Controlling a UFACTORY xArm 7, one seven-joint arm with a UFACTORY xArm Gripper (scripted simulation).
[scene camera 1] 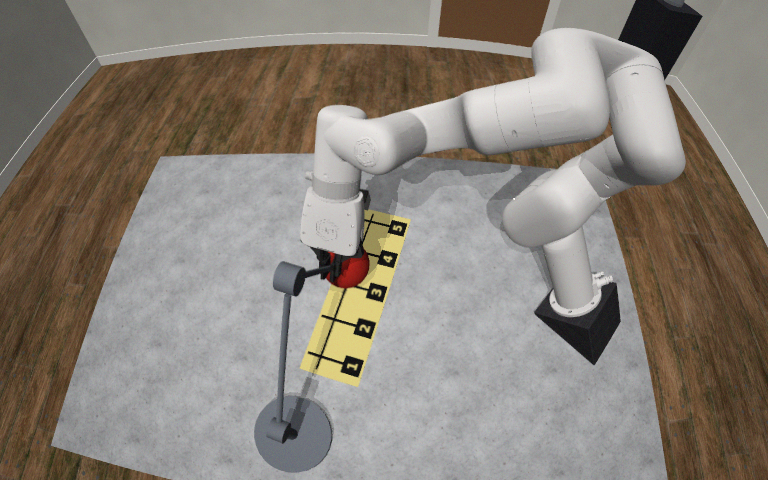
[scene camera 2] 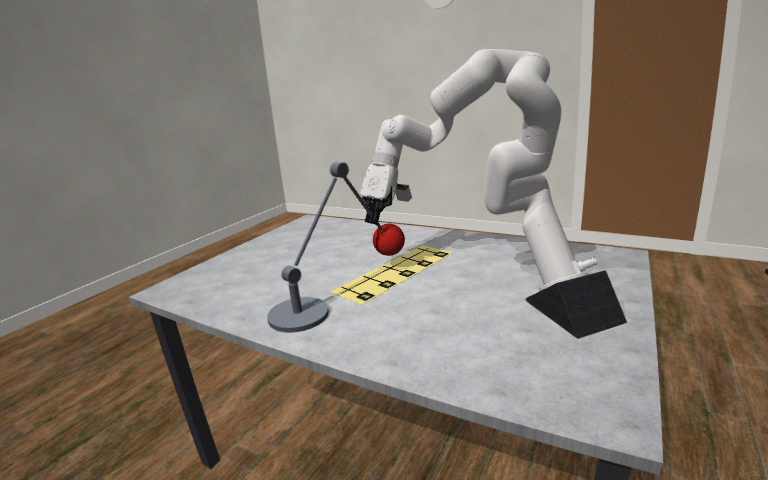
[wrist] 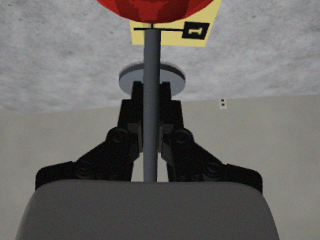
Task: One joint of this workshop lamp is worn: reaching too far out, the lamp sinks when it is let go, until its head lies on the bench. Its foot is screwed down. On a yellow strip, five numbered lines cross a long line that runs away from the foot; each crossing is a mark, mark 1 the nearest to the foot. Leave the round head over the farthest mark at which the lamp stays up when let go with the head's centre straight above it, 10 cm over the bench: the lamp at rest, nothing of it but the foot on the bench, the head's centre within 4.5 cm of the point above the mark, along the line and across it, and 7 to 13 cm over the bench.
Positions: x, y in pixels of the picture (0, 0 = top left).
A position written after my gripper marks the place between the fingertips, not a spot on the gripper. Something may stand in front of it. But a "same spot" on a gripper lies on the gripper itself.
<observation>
My gripper shows in scene camera 1 [329, 276], in scene camera 2 and in the wrist view. One and the same spot on my gripper: [scene camera 2: 374, 205] is [wrist: 128, 154].
</observation>
